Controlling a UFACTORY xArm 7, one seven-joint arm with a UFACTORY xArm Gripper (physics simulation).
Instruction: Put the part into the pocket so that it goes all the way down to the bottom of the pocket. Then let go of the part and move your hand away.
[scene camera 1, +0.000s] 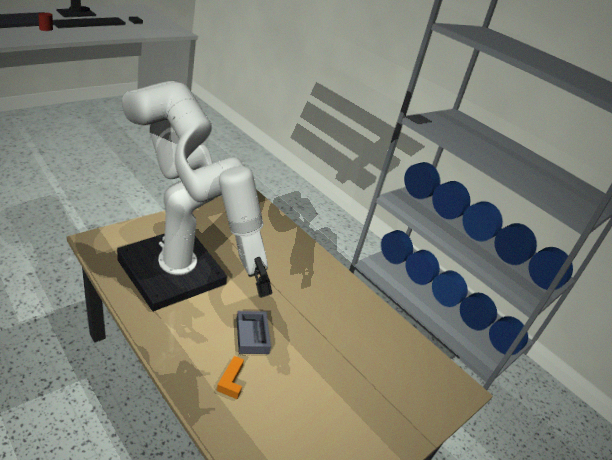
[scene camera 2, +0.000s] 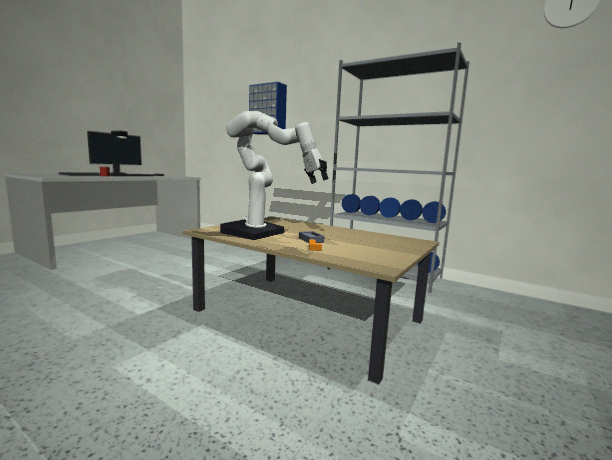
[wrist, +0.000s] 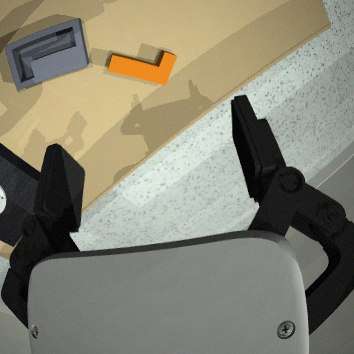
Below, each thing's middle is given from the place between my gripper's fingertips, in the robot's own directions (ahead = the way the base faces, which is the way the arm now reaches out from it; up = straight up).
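The orange L-shaped part (wrist: 159, 72) is 32 cm below my hand, 1 cm ahead of it and 5 cm to the right of it. Pocket block (scene camera 1: 252, 326): 31 cm below my hand, 8 cm behind it, 11 cm to the left of it.
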